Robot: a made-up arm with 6 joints.
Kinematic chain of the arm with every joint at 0, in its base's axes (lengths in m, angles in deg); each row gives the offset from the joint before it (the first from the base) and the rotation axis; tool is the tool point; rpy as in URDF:
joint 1: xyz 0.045 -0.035 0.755 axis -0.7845 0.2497 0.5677
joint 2: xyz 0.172 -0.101 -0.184 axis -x
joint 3: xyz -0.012 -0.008 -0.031 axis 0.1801 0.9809 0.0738
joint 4: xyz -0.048 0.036 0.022 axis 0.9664 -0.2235 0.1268
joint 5: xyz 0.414 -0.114 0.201 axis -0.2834 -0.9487 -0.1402
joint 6: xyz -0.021 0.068 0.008 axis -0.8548 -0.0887 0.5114
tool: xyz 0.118 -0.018 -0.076 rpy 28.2 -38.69 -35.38
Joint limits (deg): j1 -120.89..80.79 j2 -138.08..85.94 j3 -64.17..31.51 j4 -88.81..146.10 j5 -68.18..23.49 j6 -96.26..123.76
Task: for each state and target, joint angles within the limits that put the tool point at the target. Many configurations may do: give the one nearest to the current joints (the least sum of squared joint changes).
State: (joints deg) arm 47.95 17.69 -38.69 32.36 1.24 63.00
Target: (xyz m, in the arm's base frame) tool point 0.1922 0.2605 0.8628
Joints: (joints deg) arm 51.89 22.40 -61.08 32.15 10.56 65.06
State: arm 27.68 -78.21 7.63 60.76 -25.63 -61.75
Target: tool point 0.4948 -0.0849 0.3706
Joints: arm 56.81 -76.08 31.51 86.19 -54.63 -61.88
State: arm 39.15 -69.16 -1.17 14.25 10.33 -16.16
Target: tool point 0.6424 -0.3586 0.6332
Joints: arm 21.59 -77.32 -20.51 18.51 9.46 -15.85
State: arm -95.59 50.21 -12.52 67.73 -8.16 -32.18
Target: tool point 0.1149 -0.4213 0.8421
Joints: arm -95.88 43.62 -49.30 65.69 20.66 -27.26
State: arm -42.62 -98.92 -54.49 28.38 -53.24 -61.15
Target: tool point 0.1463 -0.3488 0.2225
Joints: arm -44.78 -105.52 -64.17 32.30 -6.36 -55.85
